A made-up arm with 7 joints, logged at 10 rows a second.
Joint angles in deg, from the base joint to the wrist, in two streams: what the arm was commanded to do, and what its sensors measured. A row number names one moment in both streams.
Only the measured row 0 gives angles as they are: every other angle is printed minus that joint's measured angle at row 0.
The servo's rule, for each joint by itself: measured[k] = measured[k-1] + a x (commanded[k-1-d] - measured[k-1]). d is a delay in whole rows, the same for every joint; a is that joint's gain. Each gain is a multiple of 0.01, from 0.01 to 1. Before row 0 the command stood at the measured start. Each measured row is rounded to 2 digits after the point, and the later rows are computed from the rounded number. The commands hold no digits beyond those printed.
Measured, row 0:
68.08 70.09 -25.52 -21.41 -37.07 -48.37 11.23
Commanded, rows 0 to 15:
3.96 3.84 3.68 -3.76 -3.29 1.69 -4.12
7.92 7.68 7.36 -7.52 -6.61 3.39 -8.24
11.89 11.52 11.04 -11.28 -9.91 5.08 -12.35
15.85 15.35 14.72 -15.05 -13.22 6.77 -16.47
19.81 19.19 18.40 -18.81 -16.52 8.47 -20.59
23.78 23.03 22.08 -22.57 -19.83 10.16 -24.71
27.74 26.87 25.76 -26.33 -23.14 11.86 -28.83
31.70 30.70 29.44 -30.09 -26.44 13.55 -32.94
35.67 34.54 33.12 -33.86 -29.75 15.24 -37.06
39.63 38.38 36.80 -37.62 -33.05 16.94 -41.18
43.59 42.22 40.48 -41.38 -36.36 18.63 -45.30
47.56 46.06 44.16 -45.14 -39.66 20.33 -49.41
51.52 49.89 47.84 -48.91 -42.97 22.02 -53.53
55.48 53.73 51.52 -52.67 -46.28 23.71 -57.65
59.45 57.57 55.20 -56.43 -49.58 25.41 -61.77
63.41 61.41 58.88 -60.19 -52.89 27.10 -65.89
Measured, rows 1 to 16:
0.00 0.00 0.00 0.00 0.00 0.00 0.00
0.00 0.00 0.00 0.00 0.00 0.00 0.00
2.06 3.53 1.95 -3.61 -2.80 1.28 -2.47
5.11 7.35 4.82 -7.36 -6.04 2.88 -5.93
8.64 11.19 8.12 -11.12 -9.33 4.55 -9.78
12.39 15.02 11.62 -14.89 -12.64 6.24 -13.79
16.25 18.86 15.21 -18.65 -15.94 7.93 -17.87
20.17 22.70 18.85 -22.41 -19.25 9.62 -21.97
24.11 26.54 22.51 -26.17 -22.56 11.32 -26.09
28.06 30.37 26.18 -29.93 -25.86 13.01 -30.20
32.02 34.21 29.86 -33.70 -29.17 14.70 -34.32
35.98 38.05 33.54 -37.46 -32.47 16.40 -38.44
39.94 41.89 37.22 -41.22 -35.78 18.09 -42.56
43.90 45.73 40.90 -44.98 -39.08 19.79 -46.67
47.86 49.56 44.58 -48.75 -42.39 21.48 -50.79
51.82 53.40 48.26 -52.51 -45.70 23.17 -54.91
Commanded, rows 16 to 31:
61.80 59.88 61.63 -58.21 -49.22 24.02 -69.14
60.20 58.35 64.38 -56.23 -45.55 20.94 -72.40
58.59 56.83 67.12 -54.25 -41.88 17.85 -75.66
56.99 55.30 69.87 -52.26 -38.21 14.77 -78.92
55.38 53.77 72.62 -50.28 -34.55 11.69 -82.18
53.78 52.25 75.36 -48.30 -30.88 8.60 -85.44
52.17 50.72 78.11 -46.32 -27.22 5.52 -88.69
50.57 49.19 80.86 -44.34 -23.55 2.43 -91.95
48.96 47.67 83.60 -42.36 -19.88 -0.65 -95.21
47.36 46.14 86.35 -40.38 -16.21 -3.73 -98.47
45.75 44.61 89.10 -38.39 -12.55 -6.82 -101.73
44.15 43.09 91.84 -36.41 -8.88 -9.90 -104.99
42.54 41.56 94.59 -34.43 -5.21 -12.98 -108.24
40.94 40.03 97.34 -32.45 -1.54 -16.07 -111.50
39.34 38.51 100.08 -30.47 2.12 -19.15 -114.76
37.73 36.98 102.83 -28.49 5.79 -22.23 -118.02
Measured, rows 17 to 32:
55.79 57.24 51.94 -56.27 -49.00 24.87 -59.03
59.75 61.08 55.62 -60.03 -52.31 26.56 -63.15
60.82 59.98 58.81 -58.28 -49.68 24.63 -66.74
60.50 58.48 61.76 -56.31 -46.17 21.83 -70.14
59.51 56.96 64.60 -54.33 -42.52 18.81 -73.45
58.20 55.43 67.39 -52.34 -38.86 15.74 -76.73
56.73 53.90 70.16 -50.36 -35.20 12.66 -80.00
55.20 52.38 72.92 -48.38 -31.53 9.57 -83.26
53.62 50.85 75.67 -46.40 -27.87 6.49 -86.52
52.03 49.32 78.42 -44.42 -24.20 3.40 -89.78
50.43 47.80 81.17 -42.44 -20.53 0.32 -93.04
48.83 46.27 83.92 -40.46 -16.86 -2.76 -96.30
47.23 44.74 86.67 -38.47 -13.20 -5.85 -99.56
45.63 43.22 89.41 -36.49 -9.53 -8.93 -102.82
44.02 41.69 92.16 -34.51 -5.86 -12.01 -106.07
42.42 40.16 94.91 -32.53 -2.19 -15.10 -109.33

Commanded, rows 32 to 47:
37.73 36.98 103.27 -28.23 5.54 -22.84 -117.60
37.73 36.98 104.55 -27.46 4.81 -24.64 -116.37
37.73 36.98 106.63 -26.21 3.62 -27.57 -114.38
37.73 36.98 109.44 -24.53 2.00 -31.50 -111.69
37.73 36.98 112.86 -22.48 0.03 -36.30 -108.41
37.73 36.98 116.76 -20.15 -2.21 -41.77 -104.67
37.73 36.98 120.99 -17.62 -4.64 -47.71 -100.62
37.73 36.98 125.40 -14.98 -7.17 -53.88 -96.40
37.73 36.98 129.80 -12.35 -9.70 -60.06 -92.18
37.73 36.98 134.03 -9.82 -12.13 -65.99 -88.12
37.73 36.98 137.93 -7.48 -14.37 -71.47 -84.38
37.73 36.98 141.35 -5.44 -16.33 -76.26 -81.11
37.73 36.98 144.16 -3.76 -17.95 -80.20 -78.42
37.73 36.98 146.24 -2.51 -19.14 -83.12 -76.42
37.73 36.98 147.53 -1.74 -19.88 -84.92 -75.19
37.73 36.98 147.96 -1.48 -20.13 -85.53 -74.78
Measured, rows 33 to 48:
40.82 38.64 97.65 -30.55 1.47 -18.18 -112.59
39.21 37.11 100.40 -28.57 5.14 -21.26 -115.85
38.44 36.99 101.92 -28.24 5.48 -22.46 -116.90
38.07 36.98 103.31 -27.49 4.91 -24.12 -116.58
37.89 36.98 105.07 -26.26 3.81 -26.74 -115.26
37.81 36.98 107.39 -24.60 2.27 -30.36 -113.12
37.77 36.98 110.29 -22.56 0.37 -34.87 -110.29
37.75 36.98 113.72 -20.25 -1.82 -40.11 -106.92
37.74 36.98 117.57 -17.73 -4.22 -45.89 -103.14
37.73 36.98 121.72 -15.09 -6.73 -51.96 -99.10
37.73 36.98 126.00 -12.46 -9.25 -58.12 -94.95
37.73 36.98 130.26 -9.93 -11.70 -64.10 -90.85
37.73 36.98 134.33 -7.58 -13.97 -69.70 -86.97
37.73 36.98 138.05 -5.53 -15.98 -74.69 -83.45
37.73 36.98 141.29 -3.83 -17.65 -78.88 -80.43
37.73 36.98 143.91 -2.56 -18.92 -82.10 -78.02

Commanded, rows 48 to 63:
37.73 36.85 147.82 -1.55 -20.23 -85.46 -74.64
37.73 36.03 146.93 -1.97 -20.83 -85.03 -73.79
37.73 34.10 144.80 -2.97 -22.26 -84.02 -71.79
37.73 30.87 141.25 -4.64 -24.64 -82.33 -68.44
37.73 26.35 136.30 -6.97 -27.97 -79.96 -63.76
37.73 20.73 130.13 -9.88 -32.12 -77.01 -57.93
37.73 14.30 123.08 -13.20 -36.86 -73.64 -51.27
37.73 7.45 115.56 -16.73 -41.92 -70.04 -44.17
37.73 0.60 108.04 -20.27 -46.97 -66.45 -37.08
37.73 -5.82 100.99 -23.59 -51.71 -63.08 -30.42
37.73 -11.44 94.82 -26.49 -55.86 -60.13 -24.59
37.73 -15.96 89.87 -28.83 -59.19 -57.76 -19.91
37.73 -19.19 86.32 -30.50 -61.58 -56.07 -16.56
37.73 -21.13 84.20 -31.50 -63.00 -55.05 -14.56
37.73 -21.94 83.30 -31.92 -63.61 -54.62 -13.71
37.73 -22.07 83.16 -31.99 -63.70 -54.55 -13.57
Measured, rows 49 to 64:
37.73 36.98 145.83 -1.77 -19.74 -84.24 -76.32
37.73 36.98 146.96 -1.49 -20.07 -85.22 -75.40
37.73 36.86 147.42 -1.55 -20.21 -85.40 -74.94
37.73 36.10 147.16 -1.95 -20.74 -85.12 -74.25
37.73 34.26 145.91 -2.93 -22.03 -84.28 -72.77
37.73 31.14 143.44 -4.57 -24.25 -82.80 -70.17
37.73 26.73 139.66 -6.87 -27.41 -80.64 -66.32
37.73 21.21 134.61 -9.76 -31.41 -77.88 -61.29
37.73 14.85 128.50 -13.06 -36.04 -74.66 -55.28
37.73 8.04 121.64 -16.58 -41.04 -71.15 -48.61
37.73 1.20 114.43 -20.12 -46.08 -67.58 -41.69
37.73 -5.26 107.31 -23.45 -50.87 -64.16 -34.93
37.73 -10.95 100.69 -26.37 -55.11 -61.10 -28.73
37.73 -15.56 94.96 -28.73 -58.58 -58.56 -23.44
37.73 -18.90 90.38 -30.43 -61.13 -56.67 -19.31
37.73 -20.95 87.10 -31.46 -62.72 -55.44 -16.46

